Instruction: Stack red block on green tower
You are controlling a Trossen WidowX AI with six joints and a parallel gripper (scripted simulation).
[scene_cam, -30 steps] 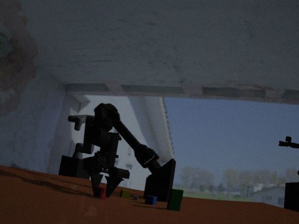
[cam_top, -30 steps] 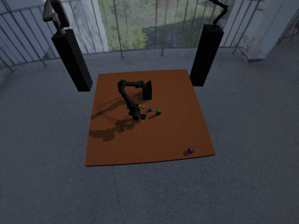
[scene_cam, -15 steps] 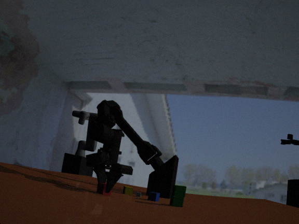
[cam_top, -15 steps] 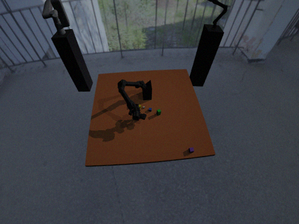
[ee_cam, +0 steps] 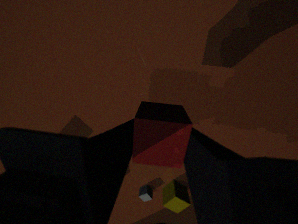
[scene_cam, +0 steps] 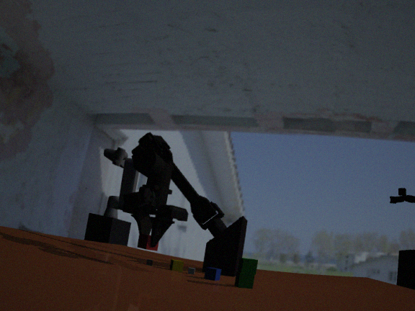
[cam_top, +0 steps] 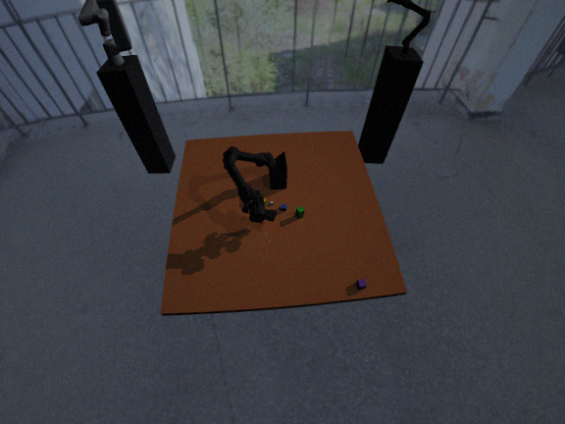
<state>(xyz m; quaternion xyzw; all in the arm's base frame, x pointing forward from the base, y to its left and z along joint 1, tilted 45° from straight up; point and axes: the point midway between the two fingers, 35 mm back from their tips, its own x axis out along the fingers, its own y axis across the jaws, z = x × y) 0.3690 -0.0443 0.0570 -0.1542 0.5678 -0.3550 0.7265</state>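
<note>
The blue block is 12 cm behind my gripper tip, 13 cm to the left of it and 5 cm below it. The rest, counted from my gripper tip: purple block (37 cm ahead, 54 cm to the left, 4 cm below); then red block (1 cm above); then yellow block (16 cm behind, 1 cm to the left, 5 cm below).
</note>
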